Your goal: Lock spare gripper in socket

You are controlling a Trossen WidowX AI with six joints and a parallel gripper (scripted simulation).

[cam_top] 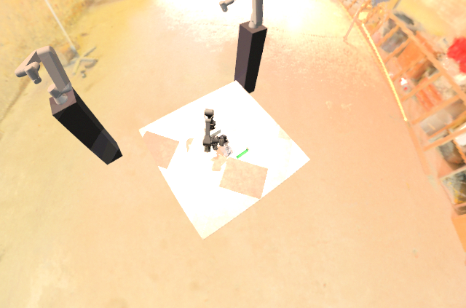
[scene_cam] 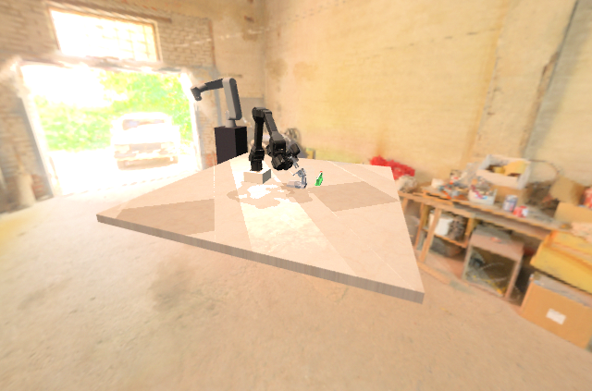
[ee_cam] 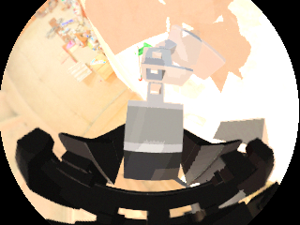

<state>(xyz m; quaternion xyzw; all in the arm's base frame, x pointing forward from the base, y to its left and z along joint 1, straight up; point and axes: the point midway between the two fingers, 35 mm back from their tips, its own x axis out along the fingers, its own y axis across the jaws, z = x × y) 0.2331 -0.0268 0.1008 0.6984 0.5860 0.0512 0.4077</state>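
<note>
Now: gripper tip 15 cm short of the green strip, 13 cm above it and 10 cm to the right of it. From my gripper tip the other things lie so: grey mount (10 cm below, 5 cm ahead, 1 cm to the right); spare gripper (1 cm to the right).
</note>
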